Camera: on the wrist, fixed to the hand. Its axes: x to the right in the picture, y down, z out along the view.
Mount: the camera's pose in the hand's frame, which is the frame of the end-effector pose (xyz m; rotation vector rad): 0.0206 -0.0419 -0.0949 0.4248 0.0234 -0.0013
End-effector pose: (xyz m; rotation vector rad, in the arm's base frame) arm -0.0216 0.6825 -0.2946 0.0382 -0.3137 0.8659
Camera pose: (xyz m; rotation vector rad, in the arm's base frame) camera 0.0467 0.6857 -0.3753 0.4221 -0.1033 0.9189
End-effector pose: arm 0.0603 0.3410 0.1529 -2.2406 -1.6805 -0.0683
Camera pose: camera 0.0425 0.3422 0.2571 -1.9123 -1.5147 0.2393
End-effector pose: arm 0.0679 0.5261 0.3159 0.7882 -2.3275 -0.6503
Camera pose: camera 0.1330 0.4589 0.3653 0.9741 -2.4761 -0.1405
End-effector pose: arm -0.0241 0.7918 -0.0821 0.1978 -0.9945 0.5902
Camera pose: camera 0.0766 0.8044 -0.1120 0.5660 -0.8370 0.7972
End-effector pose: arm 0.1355 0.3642 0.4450 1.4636 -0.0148 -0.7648
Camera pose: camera 0.1753 0.4413 0.3845 1.8745 -0.1672 -0.7756
